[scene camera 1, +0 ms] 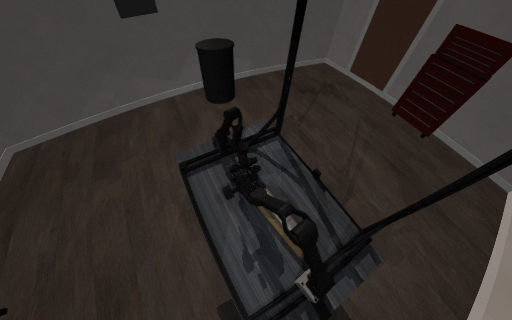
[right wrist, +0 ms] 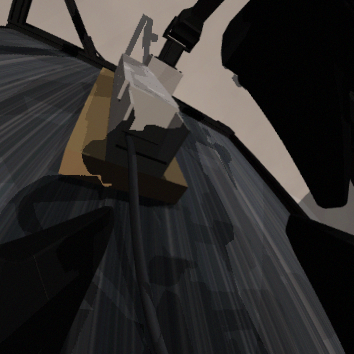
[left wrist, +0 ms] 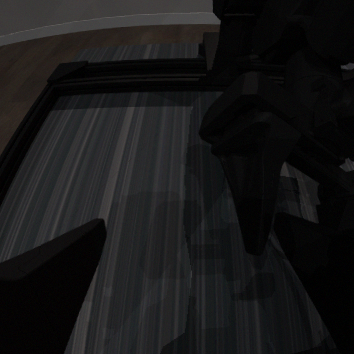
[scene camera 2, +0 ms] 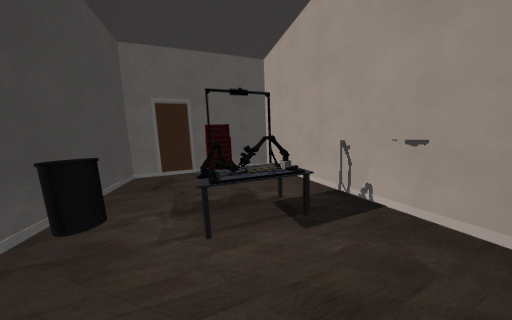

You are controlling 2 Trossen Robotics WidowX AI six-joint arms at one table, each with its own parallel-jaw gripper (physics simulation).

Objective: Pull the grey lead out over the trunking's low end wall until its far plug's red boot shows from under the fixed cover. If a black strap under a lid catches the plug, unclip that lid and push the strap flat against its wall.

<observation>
In view: my left gripper (left wrist: 190, 224), my right gripper (left wrist: 301, 269) and a tan trunking (right wrist: 96, 151).
My right gripper also shows in the right wrist view (right wrist: 202, 219).
</observation>
